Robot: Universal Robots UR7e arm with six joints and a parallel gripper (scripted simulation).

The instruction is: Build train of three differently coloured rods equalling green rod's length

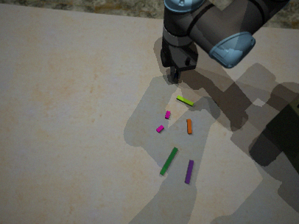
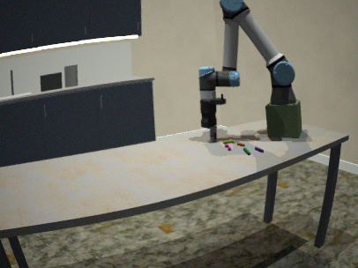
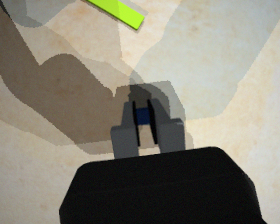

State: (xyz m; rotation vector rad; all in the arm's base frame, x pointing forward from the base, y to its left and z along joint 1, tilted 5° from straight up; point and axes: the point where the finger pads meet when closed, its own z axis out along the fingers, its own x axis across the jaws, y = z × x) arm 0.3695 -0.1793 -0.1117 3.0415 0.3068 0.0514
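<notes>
Now: hand 8 cm to the right of the lime rod, 3 cm past it and 2 cm above it. Also, from my hand: blue rod (1 cm below); then orange rod (15 cm to the left, 4 cm behind, 2 cm below); then green rod (25 cm to the left, 2 cm below, 2 cm ahead).
</notes>
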